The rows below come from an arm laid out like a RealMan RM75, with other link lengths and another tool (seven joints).
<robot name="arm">
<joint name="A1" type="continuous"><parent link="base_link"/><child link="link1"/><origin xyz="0 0 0.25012" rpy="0 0 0"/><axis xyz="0 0 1"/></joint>
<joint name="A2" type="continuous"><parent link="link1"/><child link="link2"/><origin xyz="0 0 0" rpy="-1.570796 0 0"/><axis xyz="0 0 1"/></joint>
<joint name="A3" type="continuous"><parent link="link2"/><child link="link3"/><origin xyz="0 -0.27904 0" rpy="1.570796 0 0"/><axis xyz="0 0 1"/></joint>
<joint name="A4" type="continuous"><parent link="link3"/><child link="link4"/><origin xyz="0 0 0" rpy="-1.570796 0 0"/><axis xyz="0 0 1"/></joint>
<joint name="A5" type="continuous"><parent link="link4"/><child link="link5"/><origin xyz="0 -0.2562 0" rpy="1.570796 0 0"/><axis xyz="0 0 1"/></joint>
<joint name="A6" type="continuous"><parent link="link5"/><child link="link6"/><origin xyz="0 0 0" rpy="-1.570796 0 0"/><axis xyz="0 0 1"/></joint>
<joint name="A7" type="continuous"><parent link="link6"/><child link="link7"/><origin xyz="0 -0.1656 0" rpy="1.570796 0 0"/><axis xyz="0 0 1"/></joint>
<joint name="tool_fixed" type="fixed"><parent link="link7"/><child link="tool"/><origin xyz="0.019 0.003 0.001" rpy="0 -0.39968 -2.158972"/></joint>
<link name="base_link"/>
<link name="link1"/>
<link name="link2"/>
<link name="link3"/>
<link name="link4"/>
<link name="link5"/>
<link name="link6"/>
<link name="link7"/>
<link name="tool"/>
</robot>
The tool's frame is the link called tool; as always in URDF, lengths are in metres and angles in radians. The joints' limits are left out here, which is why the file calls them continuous.
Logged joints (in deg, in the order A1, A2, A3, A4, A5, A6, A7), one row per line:
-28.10, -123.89, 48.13, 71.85, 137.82, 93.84, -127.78
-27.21, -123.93, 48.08, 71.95, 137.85, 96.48, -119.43
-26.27, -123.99, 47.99, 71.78, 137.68, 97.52, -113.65
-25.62, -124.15, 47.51, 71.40, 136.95, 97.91, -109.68
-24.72, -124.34, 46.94, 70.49, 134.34, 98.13, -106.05
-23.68, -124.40, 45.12, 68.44, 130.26, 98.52, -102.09
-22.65, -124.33, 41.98, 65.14, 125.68, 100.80, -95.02
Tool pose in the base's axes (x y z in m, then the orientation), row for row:
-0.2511, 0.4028, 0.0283, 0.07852, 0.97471, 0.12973, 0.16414
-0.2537, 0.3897, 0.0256, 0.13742, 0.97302, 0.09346, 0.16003
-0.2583, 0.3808, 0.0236, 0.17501, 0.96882, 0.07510, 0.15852
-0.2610, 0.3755, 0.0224, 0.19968, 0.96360, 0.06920, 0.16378
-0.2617, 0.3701, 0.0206, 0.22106, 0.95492, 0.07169, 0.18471
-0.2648, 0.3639, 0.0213, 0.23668, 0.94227, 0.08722, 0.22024
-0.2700, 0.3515, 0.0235, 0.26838, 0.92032, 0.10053, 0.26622
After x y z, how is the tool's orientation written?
As a quaternion, x y z w.
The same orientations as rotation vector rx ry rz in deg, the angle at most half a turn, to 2 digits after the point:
12.82, 159.19, 21.19
22.49, 159.28, 15.30
28.67, 158.72, 12.30
32.62, 157.41, 11.30
35.70, 154.21, 11.58
37.50, 149.30, 13.82
41.52, 142.38, 15.55

